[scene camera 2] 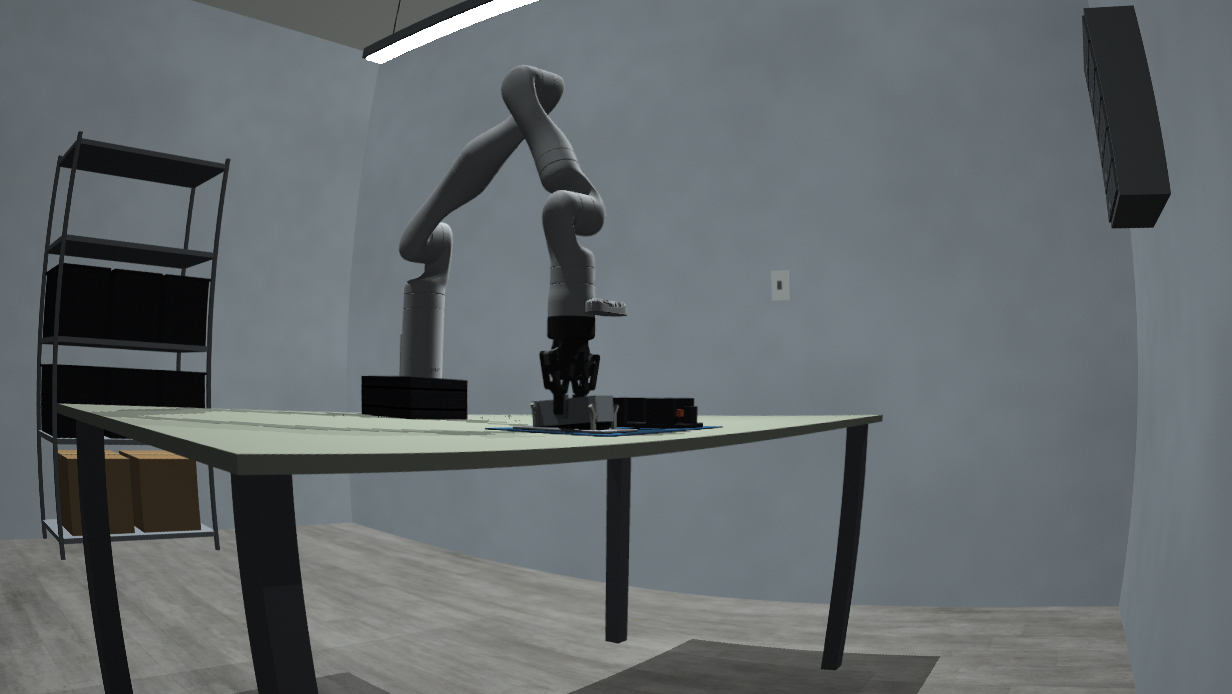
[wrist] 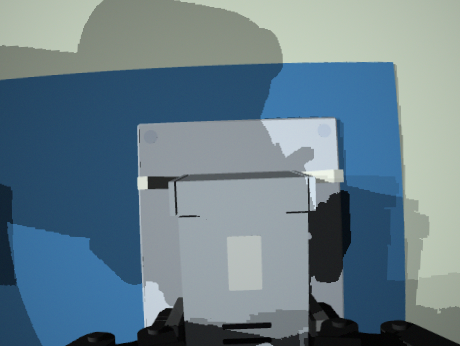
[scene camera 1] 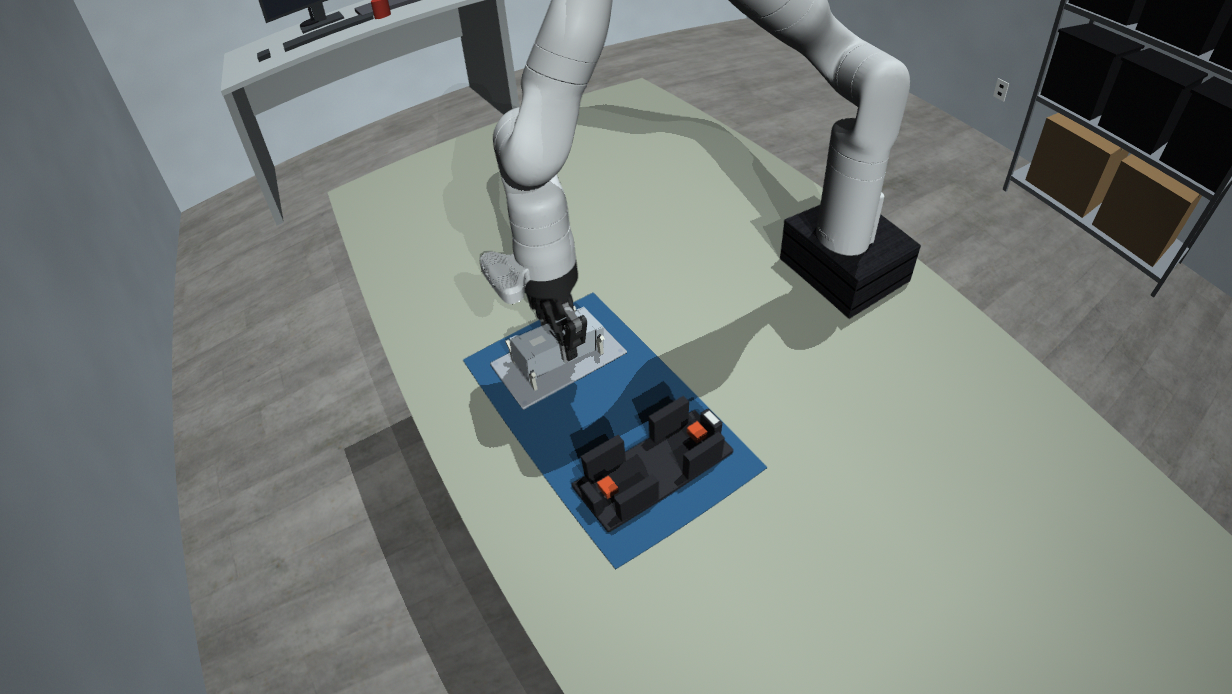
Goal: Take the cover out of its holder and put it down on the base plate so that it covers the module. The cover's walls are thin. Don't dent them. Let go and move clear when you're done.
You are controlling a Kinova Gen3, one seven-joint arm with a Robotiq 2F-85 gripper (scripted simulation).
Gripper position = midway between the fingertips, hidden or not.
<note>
In view: my gripper (scene camera 2: 570,418) and a cover (scene camera 1: 538,350).
The cover shows as well in the wrist view (wrist: 244,261). My gripper is seen too in the wrist view (wrist: 244,316) and in scene camera 1 (scene camera 1: 560,347).
</note>
